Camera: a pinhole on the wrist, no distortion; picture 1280 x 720 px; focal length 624.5 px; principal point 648.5 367.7 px. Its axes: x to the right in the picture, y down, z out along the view. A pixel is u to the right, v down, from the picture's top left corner.
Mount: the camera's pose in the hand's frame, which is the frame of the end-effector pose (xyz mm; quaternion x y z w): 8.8 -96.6 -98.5 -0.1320 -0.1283 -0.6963 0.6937
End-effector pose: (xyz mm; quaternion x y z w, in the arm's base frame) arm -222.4 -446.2 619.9 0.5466 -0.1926 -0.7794 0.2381
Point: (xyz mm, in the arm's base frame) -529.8 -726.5 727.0
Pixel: 447 563
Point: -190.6 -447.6 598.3
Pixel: 216 358
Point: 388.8 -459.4 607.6
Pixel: behind the camera
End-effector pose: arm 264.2 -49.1 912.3 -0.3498 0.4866 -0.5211 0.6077
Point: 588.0 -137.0 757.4
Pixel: 430 508
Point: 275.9 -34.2 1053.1
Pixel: 1040 94
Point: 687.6 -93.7 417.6
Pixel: 123 511
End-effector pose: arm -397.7 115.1 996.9 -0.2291 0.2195 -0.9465 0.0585
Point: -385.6 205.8 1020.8
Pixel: 853 148
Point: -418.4 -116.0 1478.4
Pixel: 781 649
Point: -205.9 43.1 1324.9
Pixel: 864 323
